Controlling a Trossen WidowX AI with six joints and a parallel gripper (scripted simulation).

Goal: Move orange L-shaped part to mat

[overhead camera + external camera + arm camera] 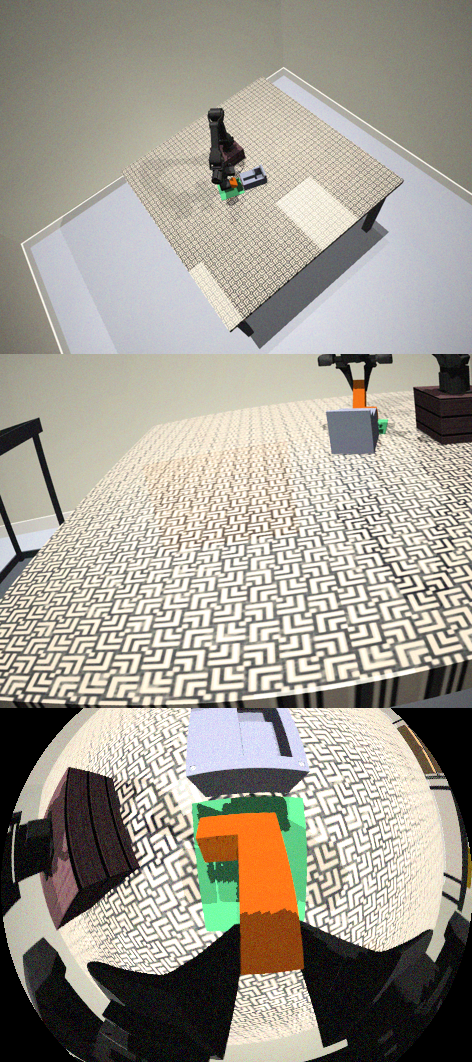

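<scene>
My gripper tip is 1 cm short of the green mat, 2 cm to the right of it and 10 cm above it. The rest, counted from my gripper tip: orange L-shaped part (4 cm to the left, 3 cm below).
</scene>
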